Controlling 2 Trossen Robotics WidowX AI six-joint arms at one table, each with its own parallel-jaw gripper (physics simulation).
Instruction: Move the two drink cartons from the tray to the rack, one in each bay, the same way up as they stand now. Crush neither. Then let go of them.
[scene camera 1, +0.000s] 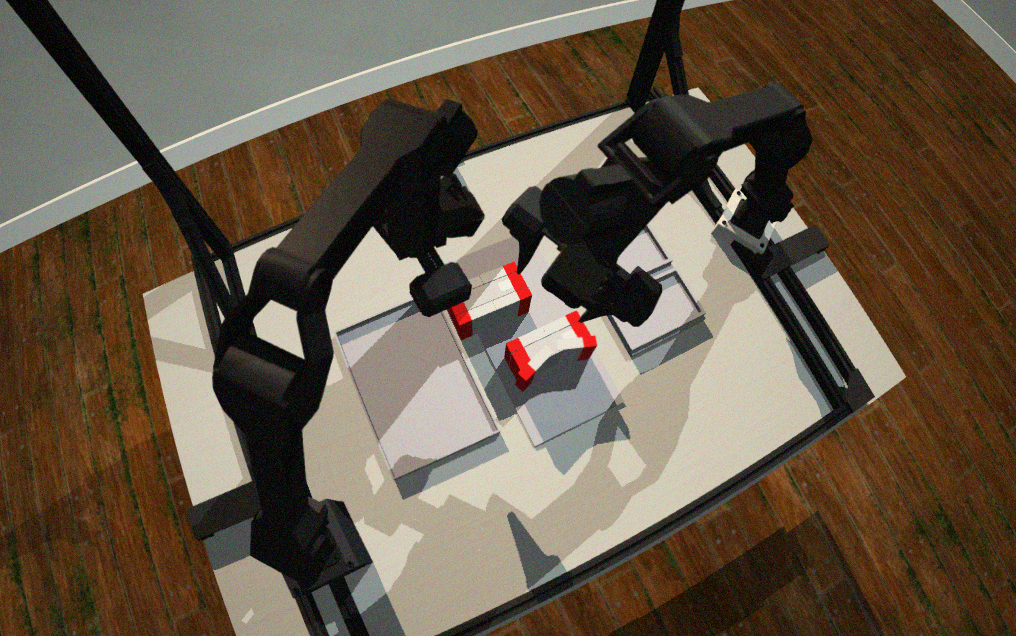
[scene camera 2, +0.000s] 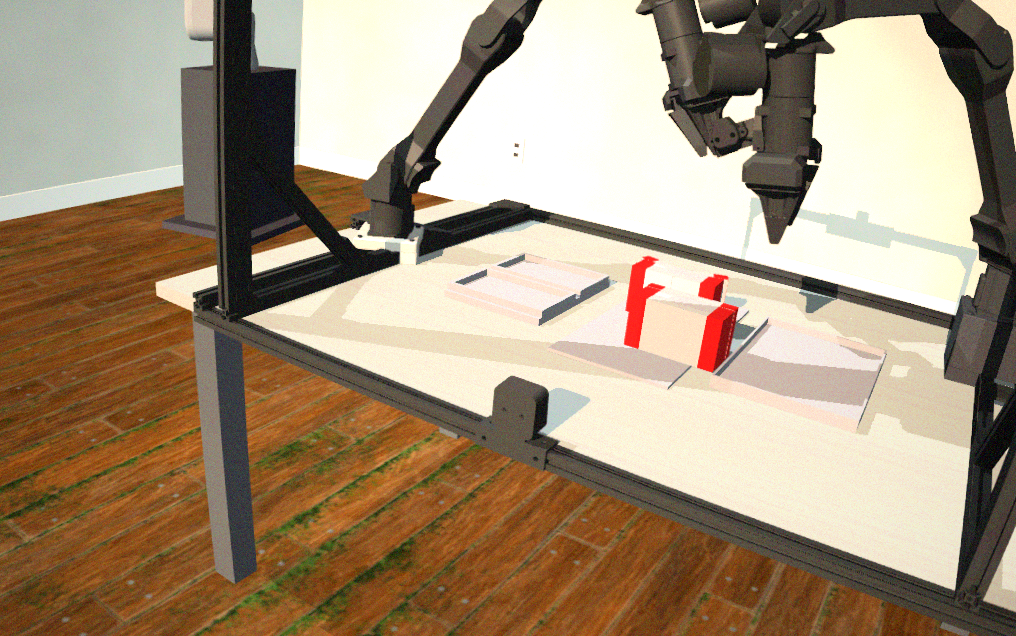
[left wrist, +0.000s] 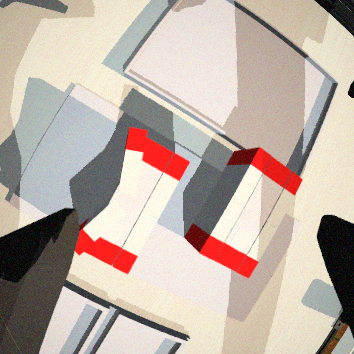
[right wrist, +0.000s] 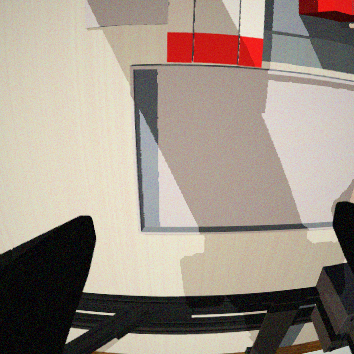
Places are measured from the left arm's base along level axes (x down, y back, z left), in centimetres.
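Pixels of known places: left gripper, fingertip midpoint: (scene camera 1: 550, 296) (scene camera 2: 710, 156) (left wrist: 203, 225); right gripper, fingertip midpoint: (scene camera 1: 413, 278) (scene camera 2: 781, 234) (right wrist: 218, 222); left arm's base at its link origin: (scene camera 1: 750, 219) (scene camera 2: 389, 232); right arm's base at its link origin: (scene camera 1: 309, 548) (scene camera 2: 998, 313).
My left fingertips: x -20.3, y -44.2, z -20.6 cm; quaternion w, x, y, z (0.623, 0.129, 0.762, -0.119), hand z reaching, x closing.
Note:
For each thing: its top centre in the pictures, then the offset to it from my left fingertips.
- two-bay rack at its top centre: (scene camera 2: 532, 278) (scene camera 1: 639, 279) dx +21.9, dy +21.2, dz +8.1 cm
- large shallow walled tray at its top centre: (right wrist: 265, 160) (left wrist: 250, 72) (scene camera 2: 807, 361) (scene camera 1: 413, 380) dx +22.3, dy -13.8, dz -13.2 cm
Two red-ended white drink cartons stand side by side on the thin flat tray (scene camera 1: 581, 408) (scene camera 2: 637, 363) (left wrist: 55, 145). One carton (scene camera 1: 553, 345) (left wrist: 145, 200) (right wrist: 330, 7) is nearer the bottom of scene camera 1; the other carton (scene camera 1: 491, 300) (scene camera 2: 674, 326) (left wrist: 240, 215) (right wrist: 215, 48) is behind it there. The two-bay rack (scene camera 1: 659, 311) (scene camera 2: 498, 303) (left wrist: 137, 335) is empty. My left gripper (scene camera 1: 552, 294) (left wrist: 203, 225) is open, above the cartons' rack-side ends, with its fingers spread wide. My right gripper (scene camera 2: 778, 238) (right wrist: 218, 222) is open and empty, raised beyond the cartons' other ends.
A large shallow walled tray (scene camera 1: 442, 420) (scene camera 2: 817, 352) (left wrist: 190, 65) (right wrist: 215, 150) lies empty on the side of the cartons away from the rack. The two grippers hang close together. A dark box (scene camera 2: 519, 408) stands on the table's edge rail in scene camera 2.

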